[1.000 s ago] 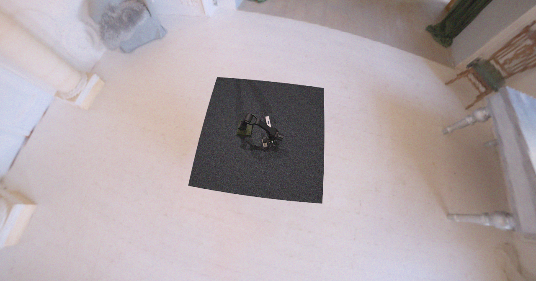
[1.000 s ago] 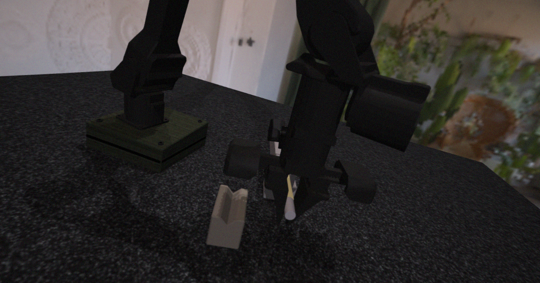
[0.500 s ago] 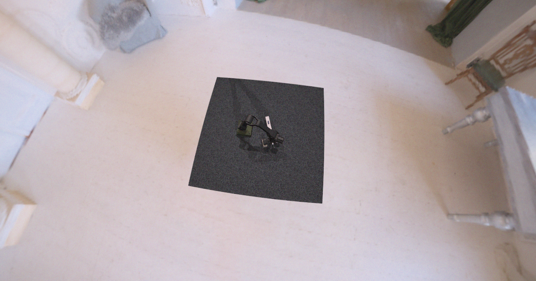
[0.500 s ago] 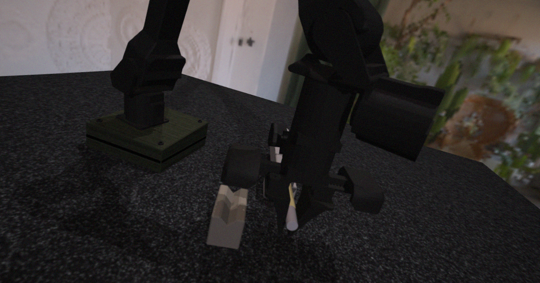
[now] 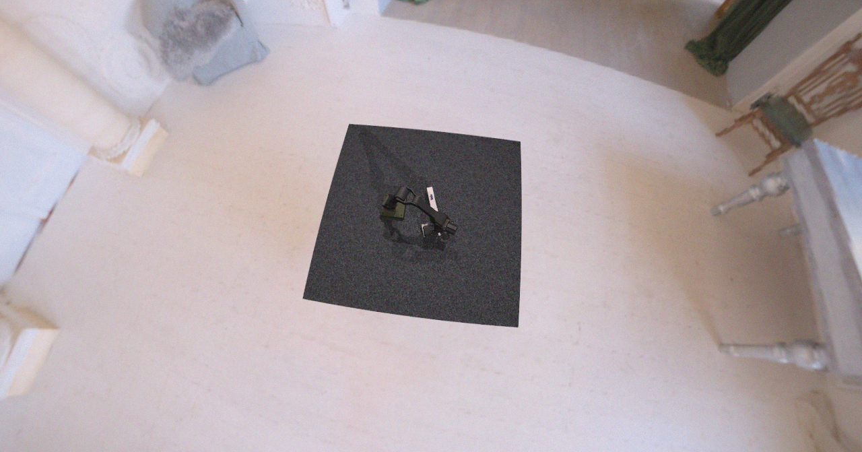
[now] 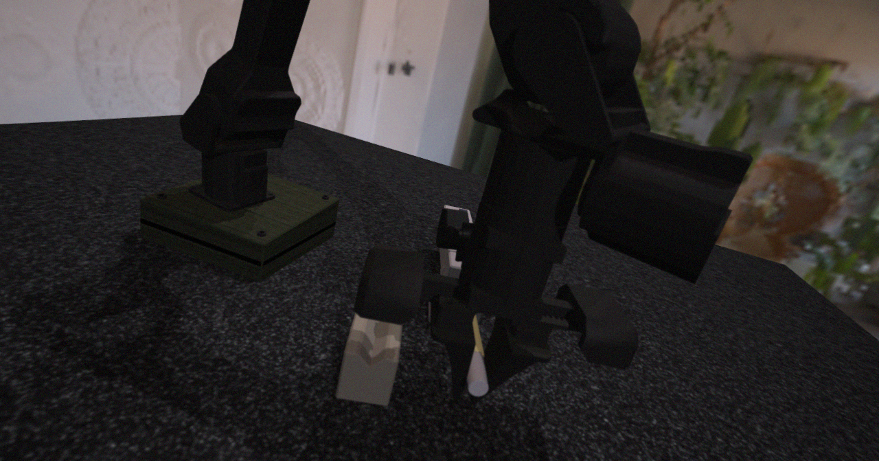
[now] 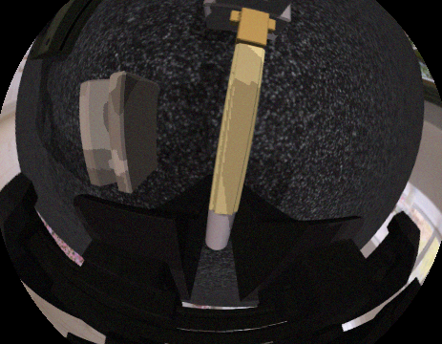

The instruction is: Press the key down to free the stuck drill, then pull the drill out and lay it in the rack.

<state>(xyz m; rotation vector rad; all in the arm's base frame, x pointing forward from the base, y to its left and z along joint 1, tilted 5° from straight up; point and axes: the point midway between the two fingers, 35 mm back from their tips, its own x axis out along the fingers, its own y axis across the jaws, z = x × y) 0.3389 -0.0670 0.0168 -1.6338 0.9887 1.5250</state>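
Right now the drill is 3 cm to the left of my gripper tip, 3 cm above it and 2 cm behind it. The rest, counted from my gripper tip: dark key (20 cm to the left, 11 cm behind, 4 cm above); grey holder block (17 cm to the left, 9 cm behind, 3 cm above); grey v-groove rack (8 cm behind, 1 cm to the right).
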